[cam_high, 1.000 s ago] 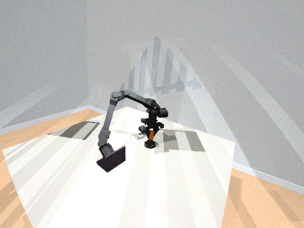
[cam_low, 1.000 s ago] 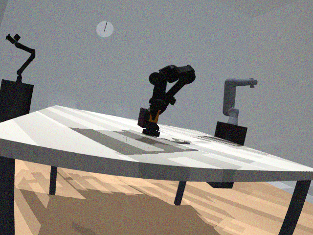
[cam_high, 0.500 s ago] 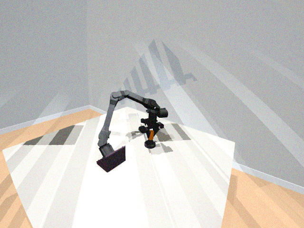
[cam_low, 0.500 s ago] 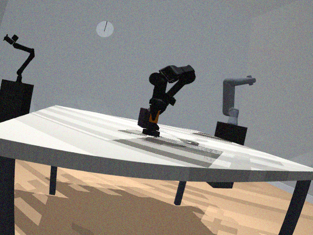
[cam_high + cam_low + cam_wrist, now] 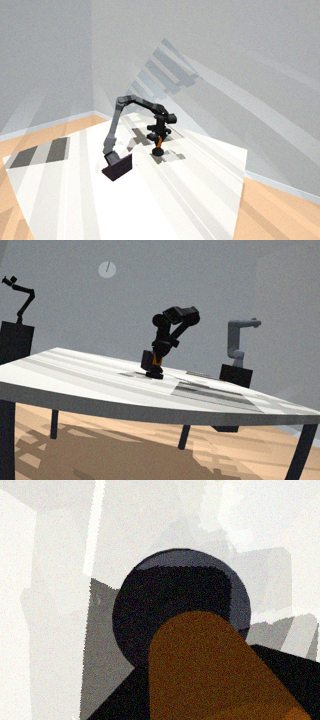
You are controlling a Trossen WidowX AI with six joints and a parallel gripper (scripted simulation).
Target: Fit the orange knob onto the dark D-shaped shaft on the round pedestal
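Right now the orange knob is 20 mm above my gripper tip. Round my gripper tip: round dark pedestal (40 mm below).
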